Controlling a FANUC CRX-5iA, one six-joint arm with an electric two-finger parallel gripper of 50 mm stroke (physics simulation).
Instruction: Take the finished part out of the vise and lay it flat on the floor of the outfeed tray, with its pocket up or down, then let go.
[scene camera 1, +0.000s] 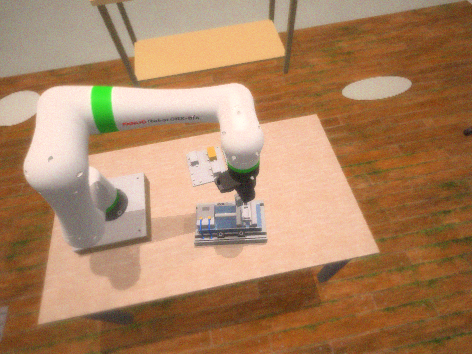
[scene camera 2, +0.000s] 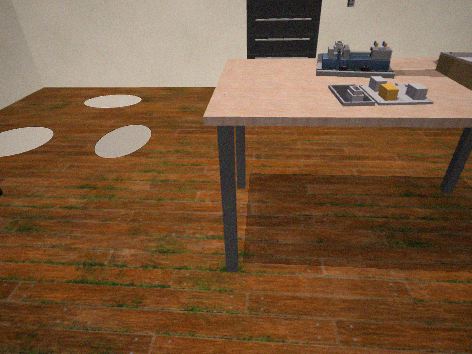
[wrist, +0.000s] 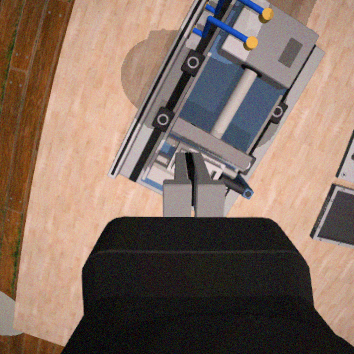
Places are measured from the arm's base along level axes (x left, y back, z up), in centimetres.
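Pixels of known places: gripper, fingertip midpoint: (scene camera 1: 239, 204) (scene camera 2: 350, 6) (wrist: 187, 168); arm's base at its link origin: (scene camera 1: 110, 204).
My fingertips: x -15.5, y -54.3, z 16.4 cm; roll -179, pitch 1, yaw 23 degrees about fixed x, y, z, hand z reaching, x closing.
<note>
Ahead of a thing's pixels: the offset from my fingertips to its middle. "pt": to the spot under its first point.
The blue and grey vise {dz -19.1, dx +3.1, dy +4.4 cm} (scene camera 1: 227, 223) (scene camera 2: 367, 64) (wrist: 202, 97) stands on the table. The light grey part {dz -14.3, dx +2.6, dy -2.6 cm} (scene camera 1: 245, 212) (wrist: 215, 167) sits at the vise's jaws, partly covered by the fingers in the wrist view. My gripper (scene camera 1: 244, 199) (wrist: 187, 168) is over the jaw end of the vise, with its fingertips together and no thing visible between them. Its exact height above the part cannot be told. The dark outfeed tray (scene camera 2: 335, 95) (wrist: 322, 212) lies beside the vise, and a grey stepped block {dz -21.8, dx +40.7, dy -1.1 cm} (scene camera 2: 355, 94) is in it. The arm hides the tray in scene camera 1.
A light plate {dz -23.7, dx +34.1, dy +12.9 cm} (scene camera 1: 200, 175) (scene camera 2: 407, 101) with a yellow block {dz -21.5, dx +39.1, dy +9.5 cm} (scene camera 1: 211, 153) (scene camera 2: 388, 91) and grey blocks {dz -21.5, dx +30.1, dy +8.2 cm} (scene camera 2: 377, 83) {dz -21.5, dx +37.9, dy +18.5 cm} (scene camera 2: 416, 90) lies next to the tray. Blue hoses with yellow ends {pt dz -13.1, dx +2.3, dy +12.1 cm} (wrist: 251, 43) rise at the vise's far end. A dark handle {pt dz -14.3, dx +9.4, dy -2.9 cm} (wrist: 245, 190) sticks out beside the jaws.
</note>
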